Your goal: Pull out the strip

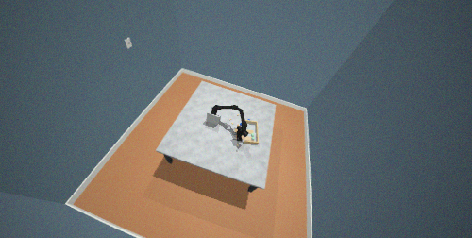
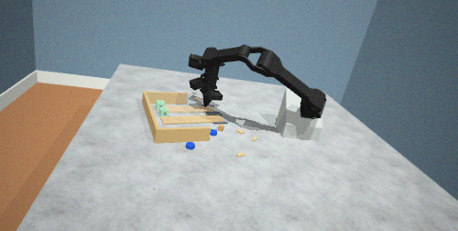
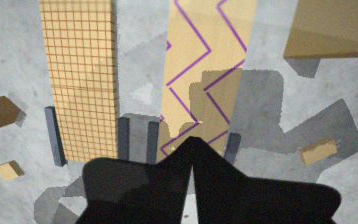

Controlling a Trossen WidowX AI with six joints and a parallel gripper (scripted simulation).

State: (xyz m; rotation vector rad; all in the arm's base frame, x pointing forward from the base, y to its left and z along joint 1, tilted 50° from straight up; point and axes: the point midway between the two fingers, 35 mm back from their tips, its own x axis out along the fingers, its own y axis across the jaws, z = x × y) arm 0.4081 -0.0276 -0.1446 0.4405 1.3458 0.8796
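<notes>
The strip lies 9 cm ahead of my gripper tip, 3 cm to the left of it and 1 cm below it. The rest, counted from my gripper tip: grey disc: 18 cm to the right, 4 cm ahead, 1 cm below.
</notes>
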